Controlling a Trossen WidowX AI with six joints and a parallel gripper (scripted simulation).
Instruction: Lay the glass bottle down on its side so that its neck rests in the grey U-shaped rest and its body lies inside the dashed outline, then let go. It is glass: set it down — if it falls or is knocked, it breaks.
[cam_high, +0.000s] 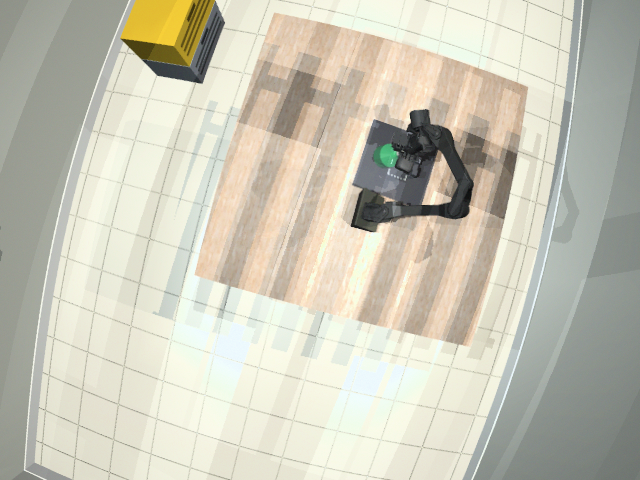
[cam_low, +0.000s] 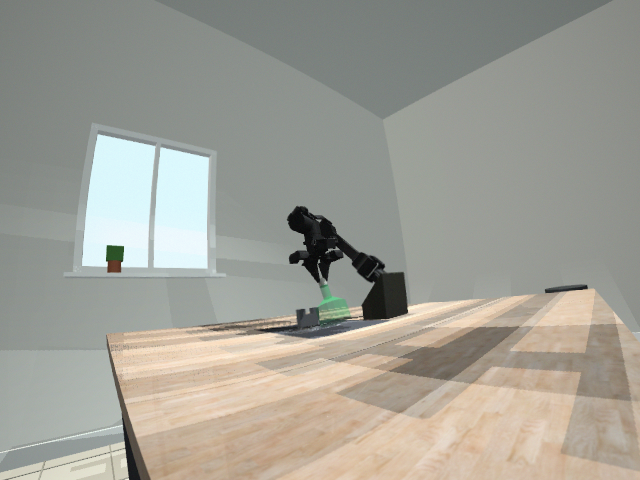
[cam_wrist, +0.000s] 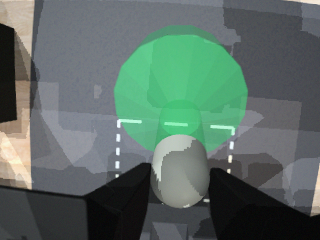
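My gripper tip is now 50 mm above the green glass bottle and 20 mm to the right of it. Round my gripper tip: dark mat (140 mm below, 20 mm to the right).
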